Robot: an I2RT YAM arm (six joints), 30 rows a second.
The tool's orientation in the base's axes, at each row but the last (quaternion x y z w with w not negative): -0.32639, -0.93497, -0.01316, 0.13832; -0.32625, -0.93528, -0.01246, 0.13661; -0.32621, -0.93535, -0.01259, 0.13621; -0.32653, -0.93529, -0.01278, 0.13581; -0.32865, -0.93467, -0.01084, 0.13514; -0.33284, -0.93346, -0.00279, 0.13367; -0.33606, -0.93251, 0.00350, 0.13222; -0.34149, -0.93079, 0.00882, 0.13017; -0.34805, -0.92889, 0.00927, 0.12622; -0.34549, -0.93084, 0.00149, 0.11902
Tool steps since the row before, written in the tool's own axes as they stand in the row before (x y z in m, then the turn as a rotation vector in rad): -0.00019, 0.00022, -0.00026, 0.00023, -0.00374, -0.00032; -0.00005, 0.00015, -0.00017, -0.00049, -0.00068, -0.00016; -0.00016, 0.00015, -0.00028, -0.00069, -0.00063, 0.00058; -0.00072, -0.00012, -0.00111, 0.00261, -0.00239, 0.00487; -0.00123, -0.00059, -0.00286, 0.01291, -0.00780, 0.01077; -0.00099, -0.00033, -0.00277, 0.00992, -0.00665, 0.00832; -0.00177, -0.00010, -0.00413, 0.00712, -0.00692, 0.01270; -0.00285, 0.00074, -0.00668, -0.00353, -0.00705, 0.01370; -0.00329, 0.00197, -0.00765, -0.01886, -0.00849, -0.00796; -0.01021, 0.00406, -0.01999, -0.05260, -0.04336, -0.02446
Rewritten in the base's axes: 0.00034, 0.00003, 0.00018, -0.00239, -0.00284, 0.00061; 0.00017, 0.00007, 0.00014, -0.00001, -0.00085, 0.00007; 0.00028, -0.00001, 0.00022, -0.00001, -0.00085, -0.00070; 0.00074, -0.00066, 0.00089, -0.00462, 0.00025, -0.00385; 0.00126, -0.00153, 0.00248, -0.01711, 0.00296, -0.00649; 0.00122, -0.00113, 0.00245, -0.01357, 0.00176, -0.00497; 0.00227, -0.00153, 0.00356, -0.01276, 0.00016, -0.00986; 0.00422, -0.00174, 0.00570, -0.00528, -0.00666, -0.01333; 0.00550, -0.00118, 0.00645, 0.01014, -0.01923, 0.00430; 0.01454, -0.00507, 0.01683, 0.01612, -0.06880, 0.01585
